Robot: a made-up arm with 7 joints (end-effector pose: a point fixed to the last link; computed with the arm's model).
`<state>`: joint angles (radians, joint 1 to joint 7).
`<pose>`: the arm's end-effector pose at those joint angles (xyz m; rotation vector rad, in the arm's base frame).
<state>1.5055 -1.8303 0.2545 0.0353 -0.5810 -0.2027 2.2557</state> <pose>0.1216 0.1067 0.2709 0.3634 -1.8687 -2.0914</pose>
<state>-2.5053 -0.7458 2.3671 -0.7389 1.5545 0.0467 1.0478</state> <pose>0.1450 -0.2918 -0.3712 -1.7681 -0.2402 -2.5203</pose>
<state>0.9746 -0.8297 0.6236 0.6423 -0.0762 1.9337 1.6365</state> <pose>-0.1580 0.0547 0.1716 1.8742 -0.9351 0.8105</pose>
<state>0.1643 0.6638 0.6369 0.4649 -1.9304 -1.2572 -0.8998</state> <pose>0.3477 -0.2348 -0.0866 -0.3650 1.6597 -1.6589</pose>
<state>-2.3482 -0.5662 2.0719 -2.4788 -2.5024 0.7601 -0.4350</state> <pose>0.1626 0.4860 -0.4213 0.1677 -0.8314 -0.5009</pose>
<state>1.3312 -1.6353 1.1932 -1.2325 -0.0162 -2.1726 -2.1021</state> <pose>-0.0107 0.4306 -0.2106 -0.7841 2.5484 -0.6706</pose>
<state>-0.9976 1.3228 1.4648 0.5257 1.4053 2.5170 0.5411</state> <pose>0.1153 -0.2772 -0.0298 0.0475 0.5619 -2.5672</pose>
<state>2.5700 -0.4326 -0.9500 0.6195 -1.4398 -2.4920 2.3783</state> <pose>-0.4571 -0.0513 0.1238 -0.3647 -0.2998 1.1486</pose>
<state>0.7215 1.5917 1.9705 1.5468 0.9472 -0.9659 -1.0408</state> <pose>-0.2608 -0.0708 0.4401 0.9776 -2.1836 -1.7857</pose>
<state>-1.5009 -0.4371 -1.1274 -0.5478 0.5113 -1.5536 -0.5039</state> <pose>0.1514 -0.1142 -0.3824 -2.1716 -0.6000 -0.3570</pose>
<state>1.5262 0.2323 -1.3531 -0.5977 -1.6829 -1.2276 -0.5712</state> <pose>-0.4866 -0.1967 0.1668 -2.6029 0.9218 1.4522</pose>
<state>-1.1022 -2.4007 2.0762 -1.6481 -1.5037 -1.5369 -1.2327</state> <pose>-0.2278 0.3628 -0.6266 -1.8633 1.3965 0.0214</pose>
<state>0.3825 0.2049 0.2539 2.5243 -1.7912 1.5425 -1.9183</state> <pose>0.2149 0.3957 0.2204 0.0863 -1.3752 0.1710</pose>
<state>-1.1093 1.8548 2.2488 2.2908 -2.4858 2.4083 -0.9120</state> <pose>-0.1857 -0.2706 0.0075 -0.0922 -1.9438 -1.2289</pose>
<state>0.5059 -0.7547 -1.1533 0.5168 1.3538 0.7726 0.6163</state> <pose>-0.0631 -0.1563 0.4962 1.6097 1.0726 0.3377</pose>
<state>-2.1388 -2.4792 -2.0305 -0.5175 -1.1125 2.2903 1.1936</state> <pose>0.2209 -0.1033 -0.4160 -0.9752 -1.6124 -1.9369</pose>
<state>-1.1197 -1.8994 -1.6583 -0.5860 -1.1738 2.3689 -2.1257</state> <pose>-0.7454 -0.4036 -0.0840 -1.6231 1.4243 1.6940</pose>
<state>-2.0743 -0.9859 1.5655 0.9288 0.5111 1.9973 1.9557</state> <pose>0.0062 0.0222 0.1024 0.9358 -0.7546 -2.2919</pose>
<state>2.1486 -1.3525 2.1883 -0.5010 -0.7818 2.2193 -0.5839</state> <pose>0.5423 0.3037 0.2581 2.3691 0.9644 0.1327</pose>
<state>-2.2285 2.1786 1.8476 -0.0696 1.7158 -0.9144 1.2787</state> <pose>0.4213 0.2416 0.1323 -0.6347 -2.4225 -1.1639</pose>
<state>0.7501 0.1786 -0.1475 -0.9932 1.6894 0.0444 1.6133</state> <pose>0.3136 -0.3094 0.2765 -1.1975 -0.8878 -2.1962</pose>
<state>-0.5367 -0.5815 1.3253 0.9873 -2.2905 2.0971 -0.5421</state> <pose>-0.1915 -0.0361 0.3967 -2.7621 0.5455 -0.1354</pose>
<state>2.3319 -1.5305 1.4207 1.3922 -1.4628 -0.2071 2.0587</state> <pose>0.3842 0.3141 0.1735 2.0311 1.4404 1.2447</pose>
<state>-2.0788 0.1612 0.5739 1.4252 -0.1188 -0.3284 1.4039</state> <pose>-0.0041 -0.0166 -0.3125 0.9729 2.0676 -1.5747</pose>
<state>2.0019 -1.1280 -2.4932 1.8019 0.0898 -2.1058 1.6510</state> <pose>0.1999 0.0183 -0.0197 -0.5034 -2.0143 1.0716</pose>
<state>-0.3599 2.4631 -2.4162 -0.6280 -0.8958 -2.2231 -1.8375</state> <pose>-0.7823 0.3943 0.1679 0.5704 -1.9559 -0.1527</pose>
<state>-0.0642 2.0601 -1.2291 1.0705 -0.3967 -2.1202 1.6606</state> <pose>0.0338 -0.0650 0.1906 -0.6870 0.4532 -2.8370</pose>
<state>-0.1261 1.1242 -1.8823 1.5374 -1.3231 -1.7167 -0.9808</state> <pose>-0.6368 0.4323 -0.0298 -1.1547 1.7881 1.3484</pose>
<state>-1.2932 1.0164 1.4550 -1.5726 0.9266 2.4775 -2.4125</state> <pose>0.2005 -0.1739 0.1182 1.7480 0.9665 -0.2374</pose>
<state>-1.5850 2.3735 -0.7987 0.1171 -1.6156 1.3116 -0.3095</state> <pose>-0.1004 0.3469 0.2273 1.7010 1.1930 0.2228</pose>
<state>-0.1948 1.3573 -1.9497 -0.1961 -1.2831 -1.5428 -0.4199</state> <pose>-0.6044 0.3476 -0.2482 -1.6003 0.3728 0.9835</pose>
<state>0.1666 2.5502 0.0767 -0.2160 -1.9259 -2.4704 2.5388</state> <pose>0.5742 0.0076 -0.1356 -1.5112 -0.3596 -1.6795</pose>
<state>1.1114 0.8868 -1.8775 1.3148 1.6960 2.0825 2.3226</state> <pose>-0.0027 0.0216 0.8151 0.0767 -1.8168 -2.1646</pose>
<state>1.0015 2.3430 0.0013 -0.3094 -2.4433 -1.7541 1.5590</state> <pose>0.2932 0.1019 -0.3787 -2.1544 -1.4657 -0.2099</pose>
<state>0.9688 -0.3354 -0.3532 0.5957 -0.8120 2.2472 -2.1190</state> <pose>-0.1299 -0.0426 -0.3999 -0.9746 -1.0138 1.8443</pose>
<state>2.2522 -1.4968 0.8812 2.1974 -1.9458 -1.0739 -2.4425</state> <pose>-0.0124 0.0346 -0.3367 -2.7728 -0.1137 0.6093</pose>
